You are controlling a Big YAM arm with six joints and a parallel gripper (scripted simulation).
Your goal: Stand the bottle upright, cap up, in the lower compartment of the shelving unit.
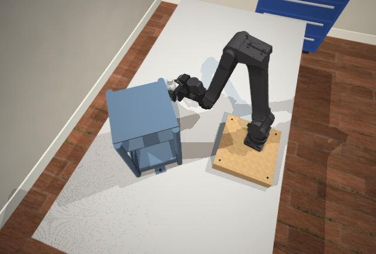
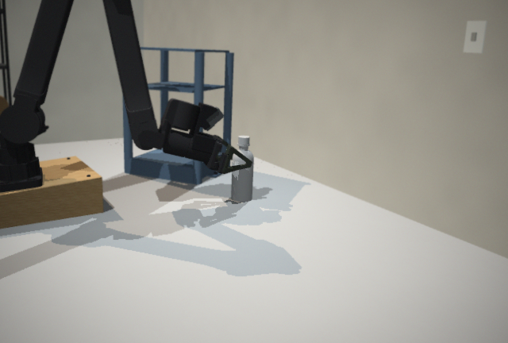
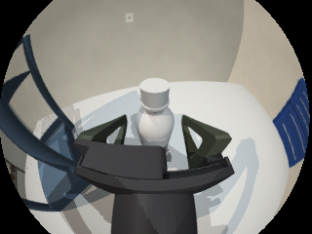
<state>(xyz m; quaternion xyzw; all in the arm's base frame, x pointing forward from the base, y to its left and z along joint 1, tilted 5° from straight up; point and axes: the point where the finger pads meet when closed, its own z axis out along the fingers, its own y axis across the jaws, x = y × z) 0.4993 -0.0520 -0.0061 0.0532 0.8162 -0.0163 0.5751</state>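
Now: hand right at the grey bottle. The rest, counted from my hand: blue shelving unit: 8 cm behind, 30 cm to the left, 8 cm above.
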